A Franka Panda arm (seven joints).
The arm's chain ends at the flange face. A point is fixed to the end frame.
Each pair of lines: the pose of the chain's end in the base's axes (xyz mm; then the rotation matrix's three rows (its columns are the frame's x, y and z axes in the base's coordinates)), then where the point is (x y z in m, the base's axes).
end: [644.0 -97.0 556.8], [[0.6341 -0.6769 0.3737], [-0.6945 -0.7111 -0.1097], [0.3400 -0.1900 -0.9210]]
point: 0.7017 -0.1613 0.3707
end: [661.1 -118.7 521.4], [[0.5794 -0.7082 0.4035], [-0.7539 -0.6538 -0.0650], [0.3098 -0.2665 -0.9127]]
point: 0.7225 -0.1727 0.3332
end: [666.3 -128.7 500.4], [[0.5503 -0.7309 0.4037], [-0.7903 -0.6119 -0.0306], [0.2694 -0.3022 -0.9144]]
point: 0.7262 -0.1747 0.3097
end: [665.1 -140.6 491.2], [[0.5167 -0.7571 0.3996], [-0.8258 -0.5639 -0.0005], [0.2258 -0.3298 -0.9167]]
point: 0.7225 -0.1792 0.2981
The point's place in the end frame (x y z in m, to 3 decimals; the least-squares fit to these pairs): 0.018 0.042 0.200
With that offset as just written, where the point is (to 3 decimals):
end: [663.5 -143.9 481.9], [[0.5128 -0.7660 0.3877], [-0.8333 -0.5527 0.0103], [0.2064 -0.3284 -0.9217]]
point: 0.718 -0.180 0.287
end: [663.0 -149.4 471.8], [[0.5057 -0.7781 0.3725], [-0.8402 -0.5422 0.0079], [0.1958 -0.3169 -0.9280]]
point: 0.714 -0.186 0.276
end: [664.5 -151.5 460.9], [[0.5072 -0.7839 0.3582], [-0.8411 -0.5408 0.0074], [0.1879 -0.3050 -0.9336]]
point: 0.712 -0.188 0.265
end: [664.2 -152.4 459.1], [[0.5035 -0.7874 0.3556], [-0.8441 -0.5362 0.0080], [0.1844 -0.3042 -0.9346]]
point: 0.711 -0.189 0.263
